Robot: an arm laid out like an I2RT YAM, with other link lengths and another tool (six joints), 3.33 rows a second.
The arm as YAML. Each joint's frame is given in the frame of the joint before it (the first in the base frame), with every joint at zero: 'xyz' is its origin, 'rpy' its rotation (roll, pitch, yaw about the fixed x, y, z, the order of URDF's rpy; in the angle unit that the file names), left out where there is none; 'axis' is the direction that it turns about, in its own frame. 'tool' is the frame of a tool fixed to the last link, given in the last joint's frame.
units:
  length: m
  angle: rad
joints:
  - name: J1
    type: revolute
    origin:
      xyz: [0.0, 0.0, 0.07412]
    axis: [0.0, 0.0, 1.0]
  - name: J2
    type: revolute
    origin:
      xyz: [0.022, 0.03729, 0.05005]
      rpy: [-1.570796, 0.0, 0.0]
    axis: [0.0, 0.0, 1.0]
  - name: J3
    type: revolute
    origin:
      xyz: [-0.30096, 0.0, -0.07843]
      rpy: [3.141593, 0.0, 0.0]
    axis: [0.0, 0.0, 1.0]
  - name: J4
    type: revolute
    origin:
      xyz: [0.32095, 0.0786, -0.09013]
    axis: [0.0, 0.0, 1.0]
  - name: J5
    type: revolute
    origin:
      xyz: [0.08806, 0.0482, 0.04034]
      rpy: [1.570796, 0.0, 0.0]
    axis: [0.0, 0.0, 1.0]
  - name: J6
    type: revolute
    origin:
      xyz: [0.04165, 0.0, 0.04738]
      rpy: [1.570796, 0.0, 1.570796]
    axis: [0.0, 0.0, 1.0]
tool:
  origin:
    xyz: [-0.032, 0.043, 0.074]
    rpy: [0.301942, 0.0, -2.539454]
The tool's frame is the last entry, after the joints.
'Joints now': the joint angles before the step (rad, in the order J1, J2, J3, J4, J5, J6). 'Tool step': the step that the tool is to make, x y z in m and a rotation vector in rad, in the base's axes. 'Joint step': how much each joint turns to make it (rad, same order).
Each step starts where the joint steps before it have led.
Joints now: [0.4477 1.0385 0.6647 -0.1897 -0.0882 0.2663]
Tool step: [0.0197 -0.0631 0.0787 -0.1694 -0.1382 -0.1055]
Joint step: [-0.1481 -0.0745 0.2003 -0.2184 0.0702 -0.2006]
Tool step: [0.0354 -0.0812 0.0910 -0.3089 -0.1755 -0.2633]
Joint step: [-0.1306 0.0551 0.2687 -0.0842 0.2682 -0.2511]
